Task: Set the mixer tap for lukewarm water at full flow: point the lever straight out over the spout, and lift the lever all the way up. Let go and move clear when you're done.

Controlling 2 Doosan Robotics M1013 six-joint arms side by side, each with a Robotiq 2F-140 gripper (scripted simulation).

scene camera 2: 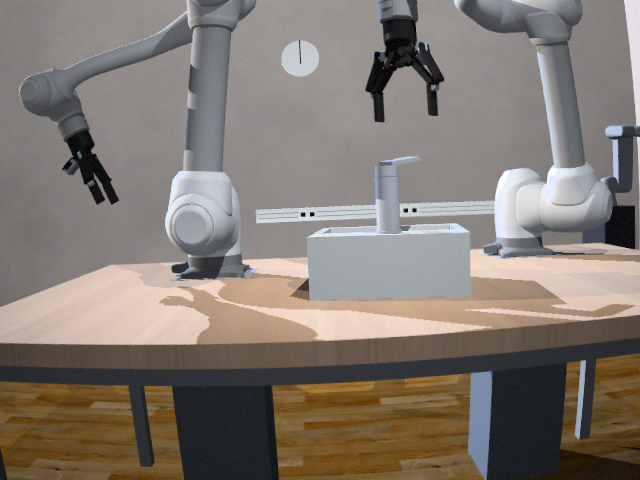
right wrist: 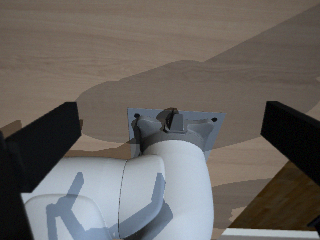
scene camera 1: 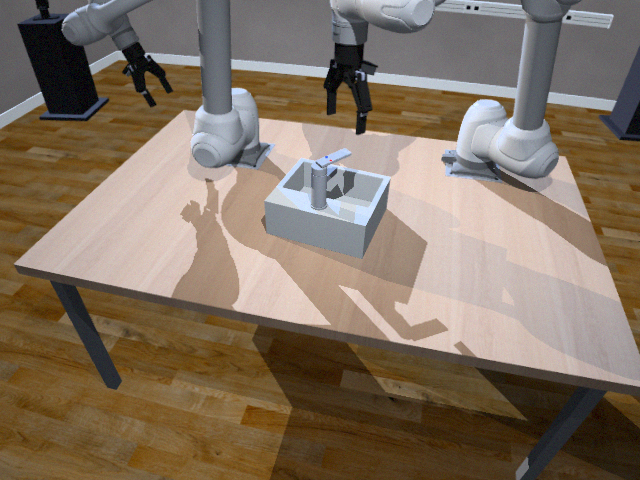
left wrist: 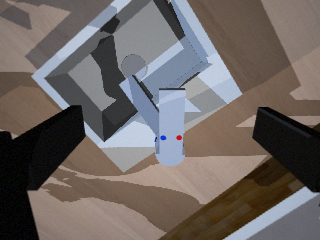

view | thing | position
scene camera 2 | left gripper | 405,118
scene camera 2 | right gripper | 108,202
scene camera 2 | grey sink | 343,264
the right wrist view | right gripper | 171,118
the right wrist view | base plate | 134,135
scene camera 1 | left gripper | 345,123
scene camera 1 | right gripper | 162,99
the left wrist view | left gripper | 169,122
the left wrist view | flat lever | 171,100
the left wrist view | grey sink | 163,51
